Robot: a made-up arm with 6 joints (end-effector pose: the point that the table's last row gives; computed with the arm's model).
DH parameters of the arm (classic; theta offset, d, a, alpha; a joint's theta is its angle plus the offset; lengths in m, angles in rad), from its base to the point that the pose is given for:
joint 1: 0 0.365 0 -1.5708
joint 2: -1.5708 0 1.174 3.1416
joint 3: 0 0 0 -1.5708
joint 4: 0 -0.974 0 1.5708
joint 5: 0 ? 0 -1.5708
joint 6: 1.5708 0 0 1.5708
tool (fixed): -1.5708 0 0 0
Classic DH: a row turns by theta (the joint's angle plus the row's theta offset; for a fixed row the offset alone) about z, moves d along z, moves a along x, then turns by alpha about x.
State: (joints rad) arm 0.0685 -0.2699 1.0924 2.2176 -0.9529 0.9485
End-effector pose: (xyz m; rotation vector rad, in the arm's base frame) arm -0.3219 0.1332 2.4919 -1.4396 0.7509 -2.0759
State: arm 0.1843 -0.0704 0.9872 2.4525 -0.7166 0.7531
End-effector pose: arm 0.2126 0.2414 2.4649 -1.9832 0.4354 -1.9720
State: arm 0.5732 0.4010 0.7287 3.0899 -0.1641 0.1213
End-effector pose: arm 1.0170 0.9620 1.7719 -2.8653 -0.8040 -0.7443
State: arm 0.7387 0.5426 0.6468 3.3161 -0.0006 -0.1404
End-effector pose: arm 0.9974 1.2507 1.4273 -2.9206 -1.1278 -0.1724
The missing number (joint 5, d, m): 0.257
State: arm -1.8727 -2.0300 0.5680 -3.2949 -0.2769 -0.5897
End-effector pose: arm 0.8093 1.7445 0.3148 0.7900 0.2558 1.3405
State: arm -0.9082 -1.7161 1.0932 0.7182 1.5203 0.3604
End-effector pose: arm -1.4675 1.5662 0.3529 1.0908 1.2937 0.1435
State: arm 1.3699 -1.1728 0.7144 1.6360 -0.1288 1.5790
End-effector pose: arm -0.3415 -1.5929 1.6659 -1.1785 -0.7554 -1.4454
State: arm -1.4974 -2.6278 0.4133 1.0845 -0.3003 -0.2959
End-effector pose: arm -0.2348 1.5558 -0.7858 1.6175 2.0629 1.1275
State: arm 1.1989 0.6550 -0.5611 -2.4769 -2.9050 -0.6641
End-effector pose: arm 0.1403 0.9164 0.3276 -0.3809 -1.6640 -0.6384
